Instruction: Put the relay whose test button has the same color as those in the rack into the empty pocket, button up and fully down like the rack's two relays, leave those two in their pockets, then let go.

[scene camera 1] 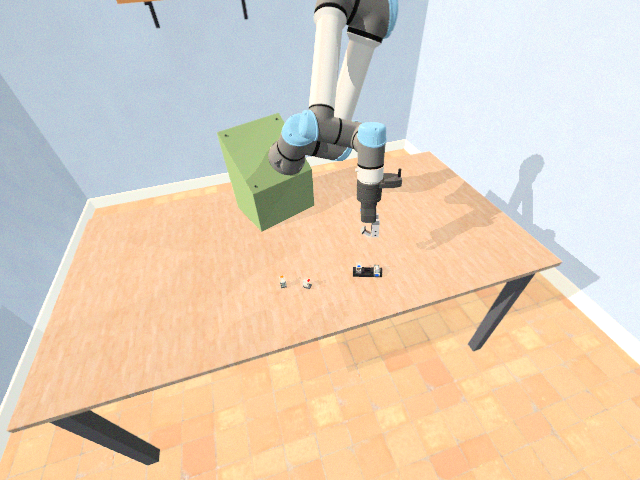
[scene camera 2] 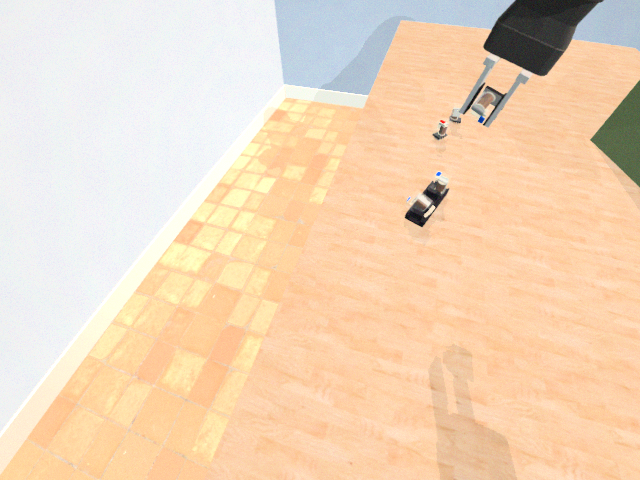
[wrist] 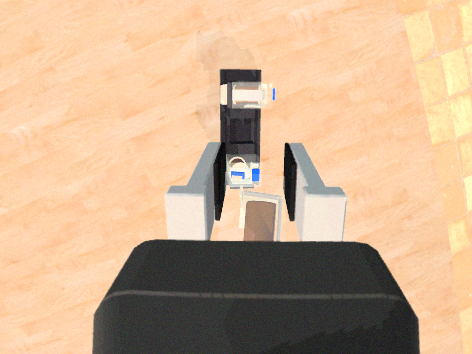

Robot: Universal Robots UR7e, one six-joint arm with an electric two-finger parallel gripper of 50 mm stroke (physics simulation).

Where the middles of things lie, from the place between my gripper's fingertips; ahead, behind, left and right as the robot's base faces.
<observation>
The black rack [wrist: 240, 128] is 170 mm below my hand, 20 mm to the right of it and 10 mm ahead of it.
</observation>
